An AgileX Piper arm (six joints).
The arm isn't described. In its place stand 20 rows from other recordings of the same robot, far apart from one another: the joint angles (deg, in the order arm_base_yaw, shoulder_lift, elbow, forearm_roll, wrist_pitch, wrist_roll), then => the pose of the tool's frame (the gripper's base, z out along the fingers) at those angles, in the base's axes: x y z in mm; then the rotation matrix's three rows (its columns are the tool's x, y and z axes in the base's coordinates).
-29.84 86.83 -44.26 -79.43 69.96 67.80 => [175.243 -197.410 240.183], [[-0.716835 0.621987 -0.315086], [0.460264 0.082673 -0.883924], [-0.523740 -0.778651 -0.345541]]
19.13 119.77 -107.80 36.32 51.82 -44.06 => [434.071 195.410 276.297], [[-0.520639 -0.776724 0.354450], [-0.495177 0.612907 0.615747], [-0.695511 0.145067 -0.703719]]
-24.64 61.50 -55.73 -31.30 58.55 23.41 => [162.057 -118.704 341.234], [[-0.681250 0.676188 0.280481], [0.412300 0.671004 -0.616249], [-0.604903 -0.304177 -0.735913]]
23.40 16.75 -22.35 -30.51 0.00 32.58 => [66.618 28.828 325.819], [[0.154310 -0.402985 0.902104], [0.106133 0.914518 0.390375], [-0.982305 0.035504 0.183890]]
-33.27 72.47 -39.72 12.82 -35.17 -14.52 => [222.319 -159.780 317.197], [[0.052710 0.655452 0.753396], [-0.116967 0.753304 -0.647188], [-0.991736 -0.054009 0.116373]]
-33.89 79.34 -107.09 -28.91 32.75 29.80 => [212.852 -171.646 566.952], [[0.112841 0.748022 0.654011], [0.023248 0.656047 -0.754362], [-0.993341 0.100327 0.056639]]
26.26 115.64 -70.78 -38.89 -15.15 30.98 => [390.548 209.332 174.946], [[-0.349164 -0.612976 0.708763], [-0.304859 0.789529 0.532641], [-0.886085 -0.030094 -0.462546]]
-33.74 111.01 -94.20 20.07 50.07 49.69 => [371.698 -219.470 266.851], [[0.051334 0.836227 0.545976], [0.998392 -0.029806 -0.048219], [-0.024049 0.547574 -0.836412]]
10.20 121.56 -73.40 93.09 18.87 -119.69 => [430.344 107.292 130.174], [[-0.411460 -0.654940 0.633841], [-0.501974 0.743300 0.442184], [-0.760738 -0.136231 -0.634601]]
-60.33 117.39 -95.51 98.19 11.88 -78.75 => [261.890 -422.242 280.881], [[0.130914 0.753069 0.644786], [0.434206 0.541132 -0.720167], [-0.891250 0.374250 -0.256145]]
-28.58 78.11 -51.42 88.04 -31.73 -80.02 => [234.629 -182.285 307.949], [[-0.192411 0.872881 0.448393], [0.234217 0.484575 -0.842810], [-0.952953 -0.057145 -0.297681]]
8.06 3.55 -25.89 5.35 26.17 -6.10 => [23.322 7.082 315.713], [[0.025946 -0.180257 0.983277], [-0.019145 0.983338 0.180773], [-0.999480 -0.023515 0.022063]]
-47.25 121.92 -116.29 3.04 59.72 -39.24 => [327.585 -348.239 282.514], [[-0.905808 0.207488 0.369406], [0.079826 0.939842 -0.332152], [-0.416100 -0.271378 -0.867879]]
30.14 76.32 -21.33 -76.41 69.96 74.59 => [174.413 5.179 191.789], [[-0.842980 0.191264 0.502795], [-0.329851 0.554557 -0.763979], [-0.424950 -0.809867 -0.404392]]
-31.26 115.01 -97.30 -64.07 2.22 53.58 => [419.091 -258.119 307.341], [[-0.298392 0.501659 0.811973], [-0.031376 0.845114 -0.533665], [-0.953927 -0.184718 -0.236436]]
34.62 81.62 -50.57 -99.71 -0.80 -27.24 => [257.381 179.210 277.476], [[0.680422 0.057359 0.730572], [-0.501260 -0.690801 0.521088], [0.534569 -0.720766 -0.441285]]
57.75 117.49 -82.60 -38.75 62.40 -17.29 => [255.155 309.801 174.241], [[-0.003526 -0.866224 0.499644], [-0.958846 -0.138925 -0.247618], [0.283906 -0.479954 -0.830085]]
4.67 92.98 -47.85 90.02 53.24 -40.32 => [293.845 97.151 223.110], [[-0.918212 0.063383 0.390986], [0.383034 0.393440 0.835757], [-0.100856 0.917163 -0.385540]]
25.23 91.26 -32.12 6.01 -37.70 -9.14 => [270.738 121.132 188.193], [[-0.229389 -0.388516 0.892433], [-0.192306 0.916898 0.349737], [-0.954148 -0.091395 -0.285040]]
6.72 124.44 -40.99 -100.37 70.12 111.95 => [292.470 -50.301 65.553], [[-0.835236 0.431744 0.340556], [-0.140625 0.431017 -0.891319], [-0.531607 -0.792352 -0.299287]]
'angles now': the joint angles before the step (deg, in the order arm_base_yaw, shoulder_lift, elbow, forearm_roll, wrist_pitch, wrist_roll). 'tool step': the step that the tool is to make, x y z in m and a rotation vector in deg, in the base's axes. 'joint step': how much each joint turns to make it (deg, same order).
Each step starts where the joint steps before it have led.
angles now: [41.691 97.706 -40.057 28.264 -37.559 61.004]
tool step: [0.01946 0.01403 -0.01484 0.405 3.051 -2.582]
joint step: [-0.001 5.910 -5.379 4.111 1.429 -0.807]
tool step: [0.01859 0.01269 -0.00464 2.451 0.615 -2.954]
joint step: [0.000 4.278 -5.428 3.707 -0.026 0.000]
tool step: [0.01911 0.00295 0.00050 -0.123 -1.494 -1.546]
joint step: [-1.433 2.693 -4.186 0.775 -0.181 -1.683]
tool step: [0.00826 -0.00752 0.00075 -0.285 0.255 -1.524]
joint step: [-1.629 0.207 -0.768 0.640 0.762 -0.936]
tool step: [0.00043 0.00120 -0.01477 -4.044 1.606 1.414]
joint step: [-0.016 1.967 -0.028 0.000 0.990 -3.018]
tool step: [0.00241 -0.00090 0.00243 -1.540 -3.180 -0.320]
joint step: [0.000 0.321 -0.099 -0.210 -3.032 -1.855]
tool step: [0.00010 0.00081 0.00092 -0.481 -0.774 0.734]
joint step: [-0.001 0.000 0.000 -1.109 -0.380 0.001]
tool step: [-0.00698 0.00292 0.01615 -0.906 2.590 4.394]
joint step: [-0.001 -3.679 0.000 -1.693 7.140 -1.347]
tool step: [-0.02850 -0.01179 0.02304 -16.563 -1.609 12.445]
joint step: [0.000 -8.831 4.753 -0.845 10.110 -19.756]
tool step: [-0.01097 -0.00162 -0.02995 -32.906 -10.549 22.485]
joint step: [0.000 2.196 3.258 -8.675 2.103 -31.601]
